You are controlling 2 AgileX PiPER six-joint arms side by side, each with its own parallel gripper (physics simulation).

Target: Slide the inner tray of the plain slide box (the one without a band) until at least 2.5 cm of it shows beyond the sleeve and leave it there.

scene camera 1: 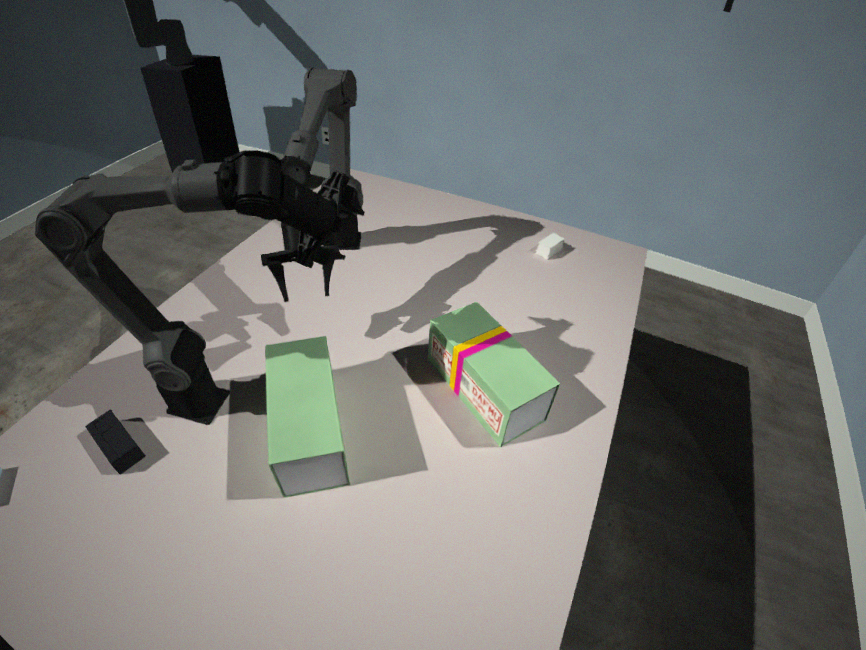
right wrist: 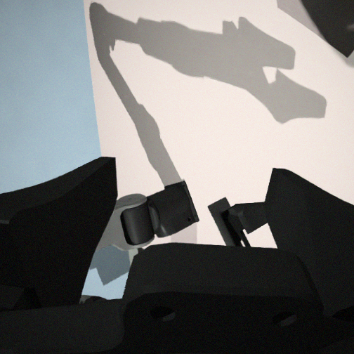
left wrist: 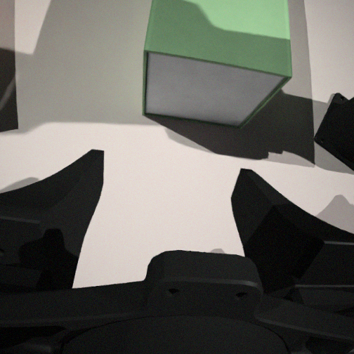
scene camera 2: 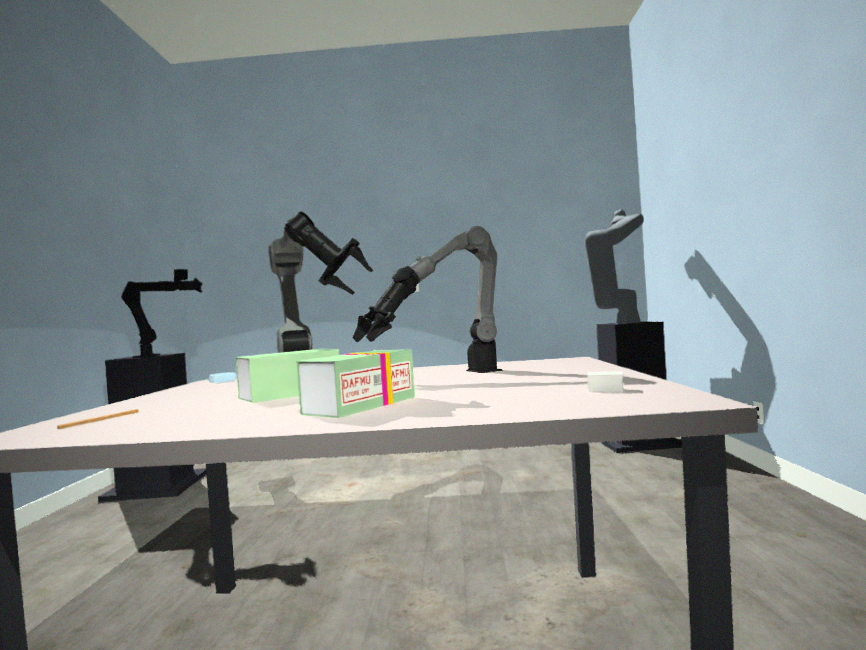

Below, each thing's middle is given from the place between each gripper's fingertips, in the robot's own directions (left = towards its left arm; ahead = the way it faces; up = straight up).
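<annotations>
The dark block (scene camera 1: 119,448) is 20 cm behind my left hand, 35 cm to the right of it and 11 cm below it. My right gripper, for its part, is 29 cm past the dark block, 37 cm to the left of it and 26 cm above it.
</annotations>
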